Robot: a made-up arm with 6 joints.
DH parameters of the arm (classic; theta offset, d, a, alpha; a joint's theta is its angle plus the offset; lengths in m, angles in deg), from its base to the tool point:
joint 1: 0 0.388 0 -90
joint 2: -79.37 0 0.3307 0
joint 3: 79.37 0 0.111 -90
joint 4: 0 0.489 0 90
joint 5: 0 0 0.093 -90
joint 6: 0 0.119 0 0
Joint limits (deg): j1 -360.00..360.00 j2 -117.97..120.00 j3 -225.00..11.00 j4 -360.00..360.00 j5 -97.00..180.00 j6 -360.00..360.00
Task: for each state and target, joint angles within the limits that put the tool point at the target. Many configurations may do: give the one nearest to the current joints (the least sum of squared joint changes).
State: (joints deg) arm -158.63 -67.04 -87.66 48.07 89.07 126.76
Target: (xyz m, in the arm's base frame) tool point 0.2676 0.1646 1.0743
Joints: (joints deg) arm -134.31 -83.40 -92.95 42.09 87.11 126.76
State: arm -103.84 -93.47 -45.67 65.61 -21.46 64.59
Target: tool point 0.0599 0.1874 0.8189
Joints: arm -147.45 -117.97 -24.95 58.48 -39.57 64.59
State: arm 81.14 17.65 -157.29 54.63 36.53 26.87
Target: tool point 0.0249 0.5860 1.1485
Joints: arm 85.20 13.23 -140.30 53.13 49.55 26.87
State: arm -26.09 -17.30 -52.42 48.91 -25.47 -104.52
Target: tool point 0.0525 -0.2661 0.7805
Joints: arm -48.91 -60.48 -29.66 63.64 -52.26 -104.52
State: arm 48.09 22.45 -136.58 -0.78 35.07 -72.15
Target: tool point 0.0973 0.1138 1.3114
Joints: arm 49.57 -22.71 -130.84 -0.37 53.25 -72.15
